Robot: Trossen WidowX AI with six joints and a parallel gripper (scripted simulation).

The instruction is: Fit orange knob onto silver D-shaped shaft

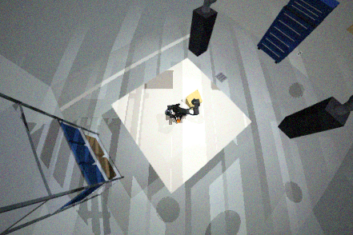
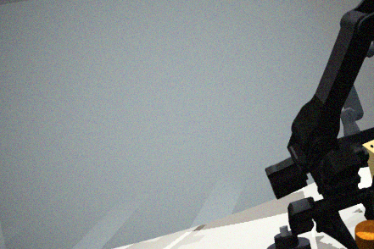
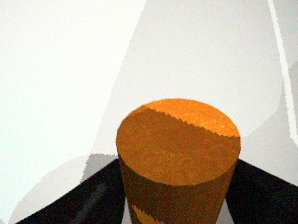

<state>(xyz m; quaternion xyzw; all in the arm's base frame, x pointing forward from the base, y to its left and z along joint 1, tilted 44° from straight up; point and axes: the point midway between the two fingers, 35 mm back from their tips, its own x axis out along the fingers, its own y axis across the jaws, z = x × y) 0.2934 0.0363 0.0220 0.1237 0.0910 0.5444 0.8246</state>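
The orange knob is 10 mm above my gripper tip. Also, from my gripper tip: dark round pedestal: 180 mm to the right, 10 mm ahead.
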